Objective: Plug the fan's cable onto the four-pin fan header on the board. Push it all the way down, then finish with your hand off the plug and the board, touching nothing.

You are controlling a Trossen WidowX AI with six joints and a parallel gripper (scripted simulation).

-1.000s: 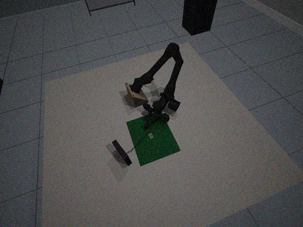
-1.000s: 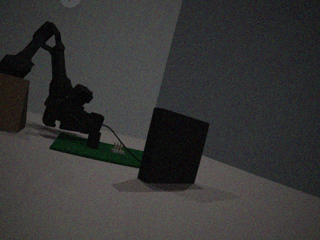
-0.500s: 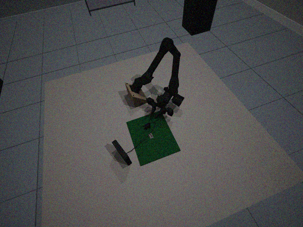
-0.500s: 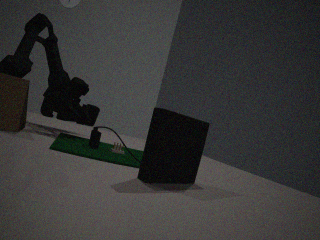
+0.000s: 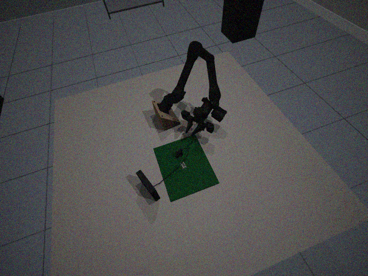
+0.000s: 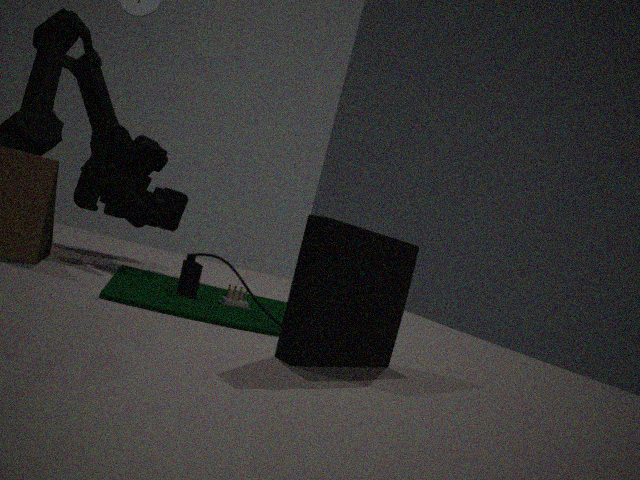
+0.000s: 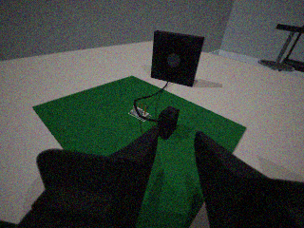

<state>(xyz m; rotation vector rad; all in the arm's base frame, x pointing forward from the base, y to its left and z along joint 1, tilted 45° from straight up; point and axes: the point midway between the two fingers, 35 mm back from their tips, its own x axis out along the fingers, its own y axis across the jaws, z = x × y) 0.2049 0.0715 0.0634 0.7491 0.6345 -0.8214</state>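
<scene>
Now: gripper tip 70 mm to the left of the black plug, 60 mm above it and 50 mm short of it. From my gripper tip the other things lie so: green board 110 mm ahead, 100 mm below, 70 mm to the right; then white four-pin fan header 110 mm ahead, 90 mm below, 80 mm to the right; then black fan 250 mm to the right, 170 mm ahead, 30 mm below.
</scene>
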